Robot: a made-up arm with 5 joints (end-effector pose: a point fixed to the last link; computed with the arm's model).
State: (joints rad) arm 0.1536 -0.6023 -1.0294 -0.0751 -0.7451
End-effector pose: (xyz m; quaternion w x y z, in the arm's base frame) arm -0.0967 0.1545 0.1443 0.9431 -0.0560 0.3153 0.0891
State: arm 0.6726 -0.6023 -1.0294 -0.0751 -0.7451
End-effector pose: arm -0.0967 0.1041 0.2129 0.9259 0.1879 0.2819 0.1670
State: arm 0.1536 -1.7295 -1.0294 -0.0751 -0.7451
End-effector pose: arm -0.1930 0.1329 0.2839 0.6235 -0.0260 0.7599 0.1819
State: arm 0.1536 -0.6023 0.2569 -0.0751 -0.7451
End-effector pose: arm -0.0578 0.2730 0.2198 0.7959 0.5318 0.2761 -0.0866
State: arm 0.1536 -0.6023 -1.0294 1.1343 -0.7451
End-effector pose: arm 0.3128 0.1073 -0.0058 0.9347 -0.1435 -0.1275 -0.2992
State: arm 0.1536 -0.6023 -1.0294 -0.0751 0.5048
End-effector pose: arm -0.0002 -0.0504 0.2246 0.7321 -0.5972 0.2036 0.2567
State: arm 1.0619 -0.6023 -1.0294 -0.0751 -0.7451
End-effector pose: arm -0.0967 0.0472 0.2428 0.8721 0.3635 0.2443 0.2184
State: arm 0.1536 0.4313 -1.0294 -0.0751 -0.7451
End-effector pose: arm 0.0606 0.1519 0.1611 0.9807 -0.0683 -0.1821 -0.0212
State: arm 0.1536 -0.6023 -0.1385 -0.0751 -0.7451
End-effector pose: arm -0.0796 0.2499 0.1842 0.8807 0.3637 0.3016 -0.0331
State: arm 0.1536 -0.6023 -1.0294 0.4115 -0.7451
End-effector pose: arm 0.0520 0.1762 0.0348 0.9826 -0.0956 0.1421 -0.0714
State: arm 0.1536 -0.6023 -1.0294 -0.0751 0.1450
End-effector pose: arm -0.0417 -0.0098 0.1795 0.8272 -0.4565 0.2462 0.2162
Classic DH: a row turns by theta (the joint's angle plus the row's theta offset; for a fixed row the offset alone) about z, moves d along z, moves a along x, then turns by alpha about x. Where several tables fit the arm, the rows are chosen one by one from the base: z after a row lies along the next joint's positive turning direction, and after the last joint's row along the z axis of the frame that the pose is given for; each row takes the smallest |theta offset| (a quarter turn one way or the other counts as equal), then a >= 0, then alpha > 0; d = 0 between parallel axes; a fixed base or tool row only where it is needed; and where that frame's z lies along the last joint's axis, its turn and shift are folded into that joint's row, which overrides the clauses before.
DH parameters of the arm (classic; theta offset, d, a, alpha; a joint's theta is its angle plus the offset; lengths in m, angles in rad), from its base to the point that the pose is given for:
base (fixed): 1.5708 0.0836 0 1.5708
joint 1: 1.5708 -0.033 0.1832 -1.5708
joint 2: 0 -0.1806 -0.037 1.5708
joint 3: 1.5708 0.1417 0.2761 -1.5708
joint 4: 0 -0.0333 -0.204 -1.5708
joint 5: 0 0.0829 -0.0516 -1.5708
tool (fixed): 1.5708 -0.1988 0 0

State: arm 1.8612 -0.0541 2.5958 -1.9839 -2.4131
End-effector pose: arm -0.1559 0.1306 0.6148 0.5403 0.1431 0.7139 -0.4218
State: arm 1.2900 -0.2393 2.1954 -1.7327 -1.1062
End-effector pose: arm -0.3593 0.2388 0.4684 0.4355 -0.5718 0.6608 -0.2162
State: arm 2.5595 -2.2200 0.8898 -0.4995 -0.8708
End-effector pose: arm -0.0031 -0.3697 -0.0419 0.4509 -0.4237 -0.6940 -0.3681
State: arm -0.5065 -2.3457 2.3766 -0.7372 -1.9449
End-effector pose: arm -0.0495 0.3122 0.4081 0.0307 0.6375 -0.6370 -0.4324
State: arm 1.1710 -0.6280 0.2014 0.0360 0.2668
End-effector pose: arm -0.1088 0.0873 0.2037 0.8112 0.4941 0.2642 0.1673
